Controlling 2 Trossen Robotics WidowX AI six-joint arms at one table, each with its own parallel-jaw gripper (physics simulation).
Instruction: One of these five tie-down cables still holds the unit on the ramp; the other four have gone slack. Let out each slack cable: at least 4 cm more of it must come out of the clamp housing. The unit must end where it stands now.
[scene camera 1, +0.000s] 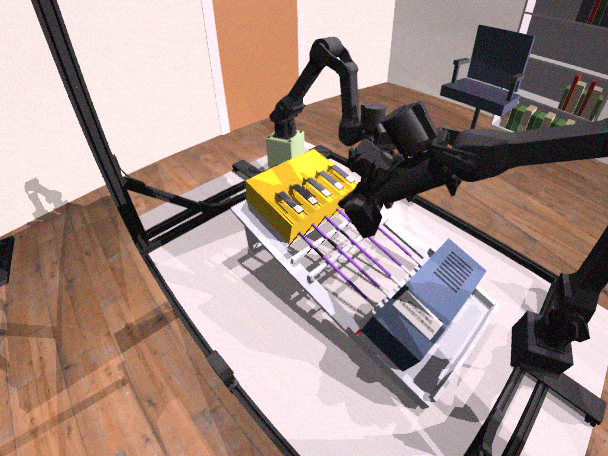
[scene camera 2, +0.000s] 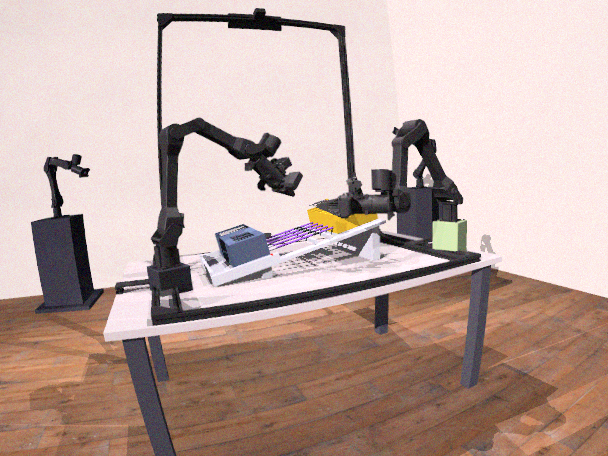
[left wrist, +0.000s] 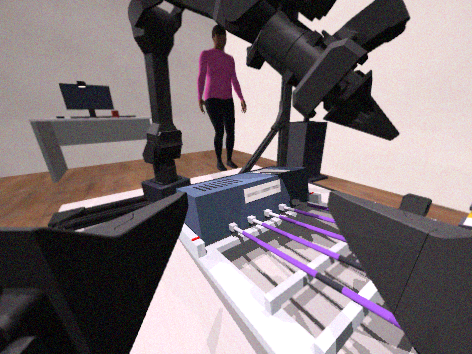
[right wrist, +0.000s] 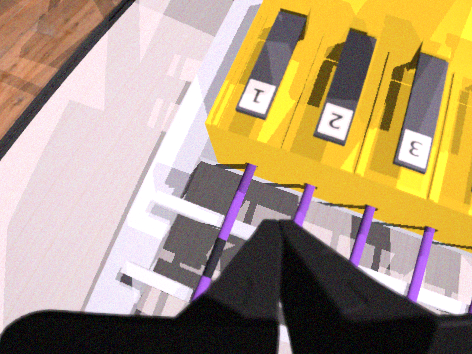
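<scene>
The yellow clamp housing (scene camera 1: 280, 176) (scene camera 2: 325, 218) (right wrist: 280, 154) sits high on the white ramp (scene camera 1: 320, 300) (scene camera 2: 310, 250). Its dark levers carry numbers; levers 1 (right wrist: 282, 50), 2 (right wrist: 355, 65) and 3 (right wrist: 427, 85) show. Purple cables with black bands, one of them cable 1 (right wrist: 231, 215), run to the blue unit (scene camera 1: 425, 290) (scene camera 2: 245, 250) (left wrist: 215, 215). They look nearly straight; which is taut I cannot tell. My right gripper (right wrist: 275, 233) (scene camera 2: 295, 187) is shut and empty, above the cables. My left gripper (left wrist: 257, 198) is open and empty beside the housing, partly hidden in scene camera 1.
A red mark (scene camera 1: 358, 331) (left wrist: 196, 239) is on the ramp's side rail by the unit. White crossbars (left wrist: 300, 285) lie under the cables. A green block (scene camera 1: 285, 149) (scene camera 2: 449, 235) is under the left arm's base. A black frame (scene camera 1: 185, 320) edges the table. The arms are close together over the ramp.
</scene>
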